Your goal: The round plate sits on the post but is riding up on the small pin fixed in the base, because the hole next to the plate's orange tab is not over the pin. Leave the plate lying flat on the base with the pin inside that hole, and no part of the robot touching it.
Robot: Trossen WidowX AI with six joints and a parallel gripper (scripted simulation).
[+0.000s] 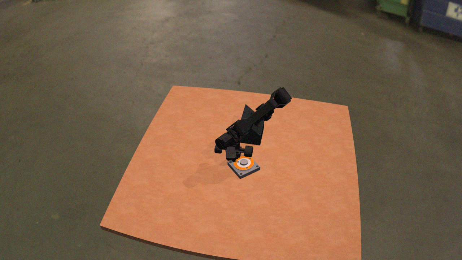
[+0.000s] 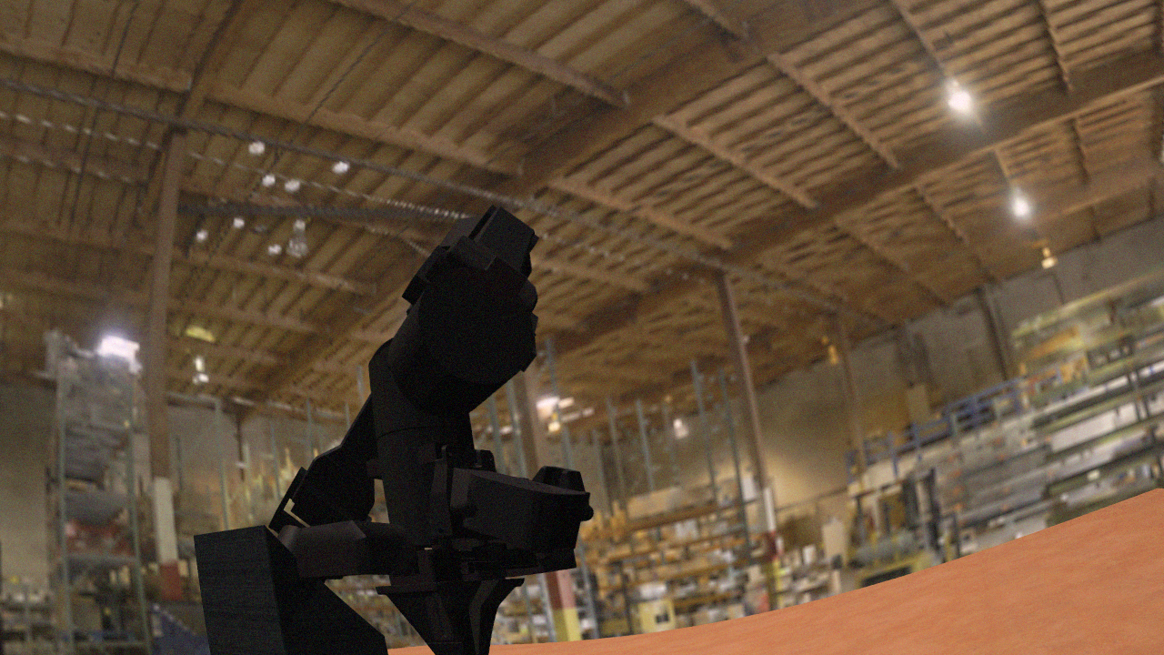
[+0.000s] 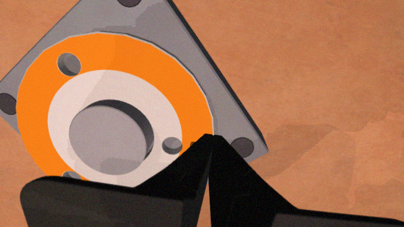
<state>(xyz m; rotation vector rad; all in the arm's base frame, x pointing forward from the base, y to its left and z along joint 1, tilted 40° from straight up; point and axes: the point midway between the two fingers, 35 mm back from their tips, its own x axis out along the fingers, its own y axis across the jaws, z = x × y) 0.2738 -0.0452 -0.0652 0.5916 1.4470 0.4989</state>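
My gripper tip is 1 cm past the square grey base, 5 cm to the right of it and 2 cm above it. The rest, counted from my gripper tip: round plate 1 cm behind, 3 cm to the left, 1 cm below.
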